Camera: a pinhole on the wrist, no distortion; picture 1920 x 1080 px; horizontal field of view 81.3 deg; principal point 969.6 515.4 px. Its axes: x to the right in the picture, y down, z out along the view. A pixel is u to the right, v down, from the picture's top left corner.
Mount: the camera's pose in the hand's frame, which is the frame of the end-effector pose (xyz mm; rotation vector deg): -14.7 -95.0 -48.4 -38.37 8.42 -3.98
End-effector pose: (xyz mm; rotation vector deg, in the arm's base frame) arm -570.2 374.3 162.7 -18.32 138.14 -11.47
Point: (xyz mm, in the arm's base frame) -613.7 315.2 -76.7
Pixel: 1742 318
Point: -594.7 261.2 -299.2
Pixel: 1758 84
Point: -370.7 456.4 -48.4
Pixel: 720 327
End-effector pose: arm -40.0 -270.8 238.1 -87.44 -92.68 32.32
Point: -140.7 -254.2 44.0
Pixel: 691 508
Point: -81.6 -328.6 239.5
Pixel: 193 557
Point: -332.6 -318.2 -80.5
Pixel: 443 110
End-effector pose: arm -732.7 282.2 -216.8 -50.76 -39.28 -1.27
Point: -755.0 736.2 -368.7
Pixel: 842 887
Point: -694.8 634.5 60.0
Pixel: 1539 169
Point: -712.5 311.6 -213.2
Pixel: 1147 1008
